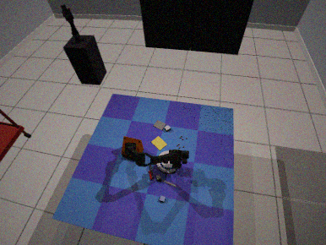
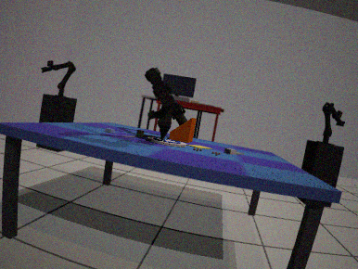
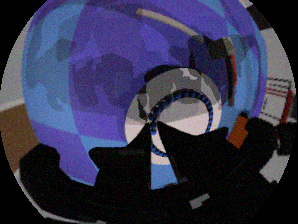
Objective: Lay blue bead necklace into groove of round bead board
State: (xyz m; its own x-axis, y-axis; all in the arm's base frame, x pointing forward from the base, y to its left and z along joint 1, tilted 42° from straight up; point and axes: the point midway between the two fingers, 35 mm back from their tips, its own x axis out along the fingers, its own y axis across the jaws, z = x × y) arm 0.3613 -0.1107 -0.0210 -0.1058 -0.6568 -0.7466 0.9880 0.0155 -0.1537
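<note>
The round white bead board lies 60 mm behind my gripper tip, 20 mm to the left of it and 10 mm below it. From my gripper tip the other things lie so: red-handled tool 180 mm behind, 100 mm to the right, 10 mm below; yellow card 160 mm behind, 180 mm to the left, 10 mm below; thin pale stick 30 mm behind, 160 mm to the right, 10 mm below.
</note>
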